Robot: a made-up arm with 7 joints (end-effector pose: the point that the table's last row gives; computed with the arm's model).
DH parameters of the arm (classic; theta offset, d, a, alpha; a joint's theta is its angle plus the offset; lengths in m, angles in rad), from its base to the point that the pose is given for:
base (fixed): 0 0.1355 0 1.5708
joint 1: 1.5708 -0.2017 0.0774 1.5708
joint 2: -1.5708 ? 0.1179 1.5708
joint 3: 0 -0.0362 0.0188 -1.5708
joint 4: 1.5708 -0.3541 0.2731 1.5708
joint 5: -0.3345 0 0.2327 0
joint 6: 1.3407 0 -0.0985 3.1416
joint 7: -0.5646 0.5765 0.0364 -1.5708
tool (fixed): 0 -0.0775 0 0
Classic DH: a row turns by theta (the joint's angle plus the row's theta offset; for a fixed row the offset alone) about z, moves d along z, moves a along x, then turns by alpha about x.
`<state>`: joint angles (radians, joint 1 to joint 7).
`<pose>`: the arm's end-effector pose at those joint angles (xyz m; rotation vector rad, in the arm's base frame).
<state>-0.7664 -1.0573 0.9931 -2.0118 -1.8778 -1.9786 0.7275</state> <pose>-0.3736 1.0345 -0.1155 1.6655 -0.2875 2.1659</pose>
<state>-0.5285 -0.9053 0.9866 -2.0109 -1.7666 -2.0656 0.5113</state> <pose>-0.2414 1.1107 -0.1231 1.1306 -0.4904 2.4415</pose>
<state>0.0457 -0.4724 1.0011 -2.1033 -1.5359 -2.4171 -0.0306</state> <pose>0.0141 1.2374 0.0943 -0.0119 -1.0076 2.4992</pose>
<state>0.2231 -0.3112 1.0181 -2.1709 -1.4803 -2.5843 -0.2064</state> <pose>0.0349 1.2532 0.2148 -0.2234 -1.1862 2.4122</pose>
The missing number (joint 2, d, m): -0.1458
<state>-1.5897 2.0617 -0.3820 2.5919 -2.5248 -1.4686 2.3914</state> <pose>0.6161 0.2919 0.7795 -1.4589 1.0020 0.9865</pose>
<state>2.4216 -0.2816 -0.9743 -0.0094 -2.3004 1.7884 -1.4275</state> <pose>-0.1424 -0.4403 -0.0182 -1.0076 -1.2377 -0.3877</pose>
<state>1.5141 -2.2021 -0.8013 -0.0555 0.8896 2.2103 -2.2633</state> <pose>0.0329 0.8428 0.3213 -2.0950 -0.6178 -0.1618</pose>
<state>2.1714 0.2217 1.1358 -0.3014 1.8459 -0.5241 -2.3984</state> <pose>-0.2577 0.1745 -0.7516 0.3234 1.6614 1.2141</pose>
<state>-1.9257 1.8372 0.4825 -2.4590 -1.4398 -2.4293 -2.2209</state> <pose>0.9952 -0.1641 0.0321 0.3971 0.6778 0.5449</pose>
